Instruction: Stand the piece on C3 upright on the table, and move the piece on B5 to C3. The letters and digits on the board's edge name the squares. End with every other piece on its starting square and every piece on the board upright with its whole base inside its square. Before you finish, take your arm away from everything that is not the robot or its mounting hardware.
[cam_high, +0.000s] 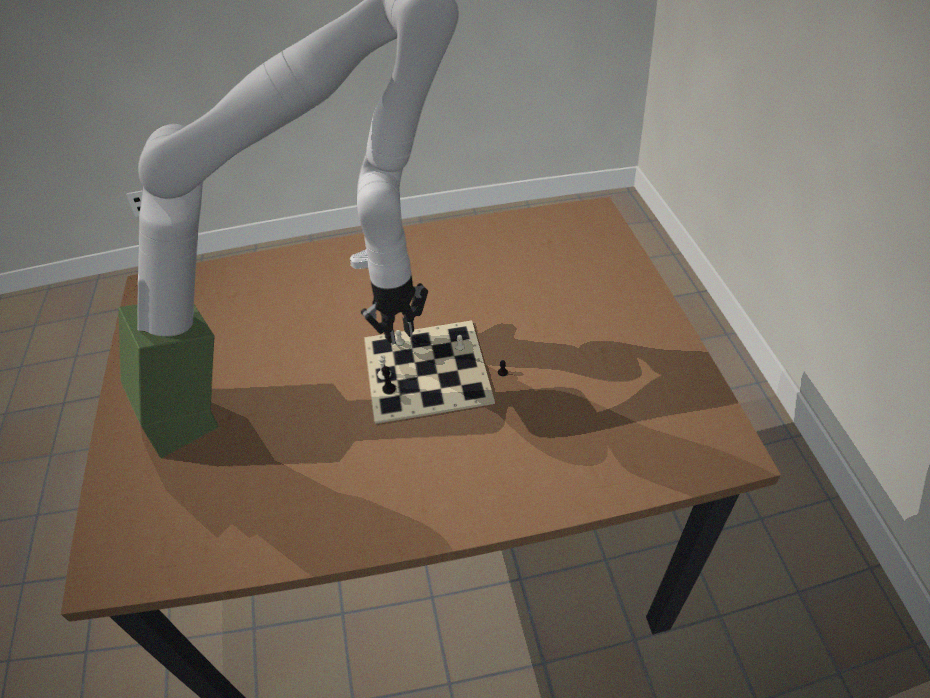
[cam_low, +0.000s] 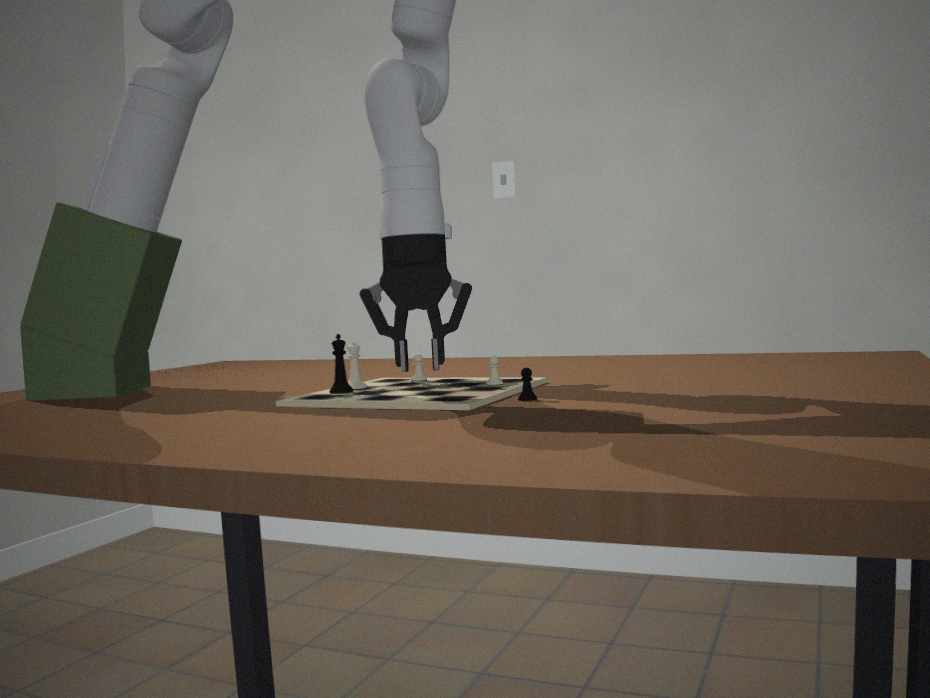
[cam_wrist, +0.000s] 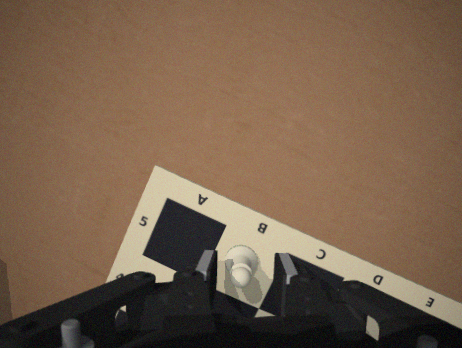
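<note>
Right now my hand is 8 cm to the left of the chessboard, 3 cm short of it and 3 cm above it. Also, from my hand: tall white piece 7 cm to the right, 5 cm behind; then black pawn 16 cm ahead, 14 cm to the right, 2 cm below; then black king 11 cm to the right, 5 cm behind.
</note>
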